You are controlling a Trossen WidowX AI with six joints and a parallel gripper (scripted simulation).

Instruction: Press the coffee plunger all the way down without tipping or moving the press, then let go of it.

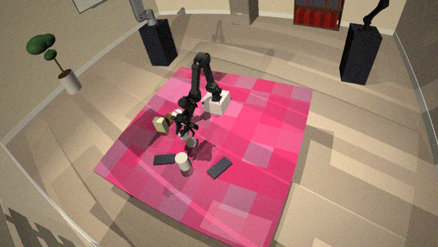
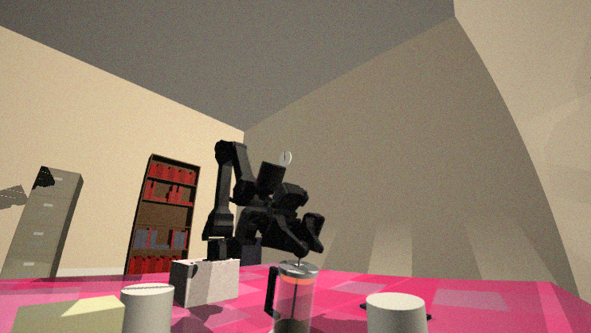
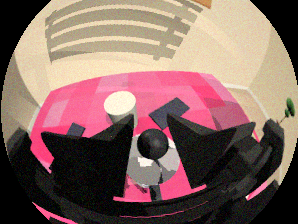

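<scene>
Now: the glass coffee press 7 cm below my gripper tip, 6 cm behind it and 1 cm to the left of it. From my gripper tip the other things lie so: cream block 26 cm to the right, 13 cm behind, 11 cm below.
</scene>
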